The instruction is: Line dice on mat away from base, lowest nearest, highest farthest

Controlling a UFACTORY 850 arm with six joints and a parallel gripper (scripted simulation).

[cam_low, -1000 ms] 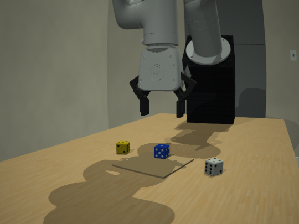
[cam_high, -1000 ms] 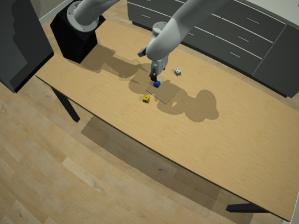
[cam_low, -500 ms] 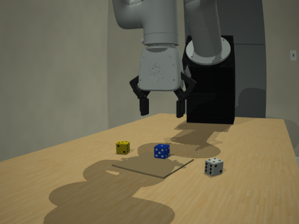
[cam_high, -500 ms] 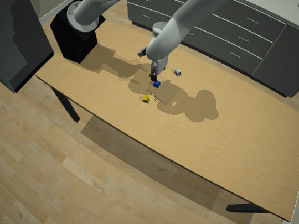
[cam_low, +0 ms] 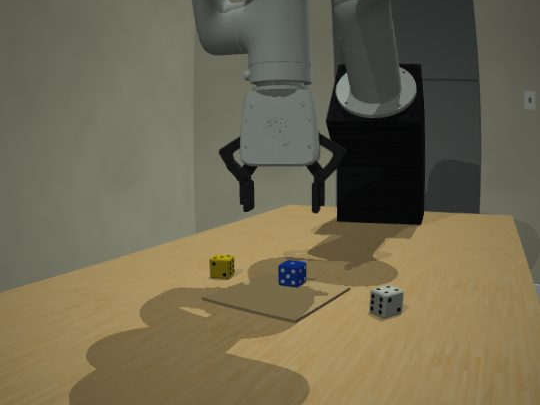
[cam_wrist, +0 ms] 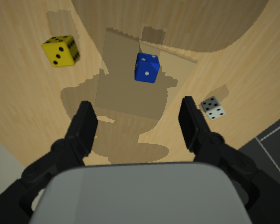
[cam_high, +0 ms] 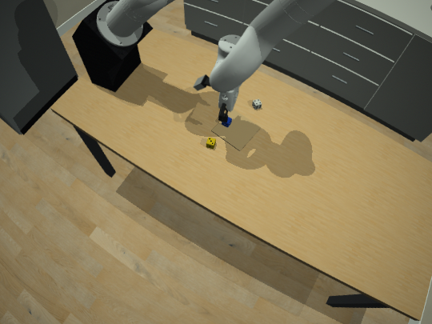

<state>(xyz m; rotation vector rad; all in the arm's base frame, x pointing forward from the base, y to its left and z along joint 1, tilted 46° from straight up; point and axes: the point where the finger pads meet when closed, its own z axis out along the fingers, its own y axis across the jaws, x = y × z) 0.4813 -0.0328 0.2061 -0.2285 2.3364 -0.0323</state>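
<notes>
My gripper is now 10 cm to the left of the yellow die and 10 cm above it. From my hand the other things lie so: white die (16 cm to the left, 10 cm below, 6 cm ahead); tan mat (11 cm below, 4 cm ahead, 1 cm to the left); blue die (10 cm below, 1 cm to the left).
</notes>
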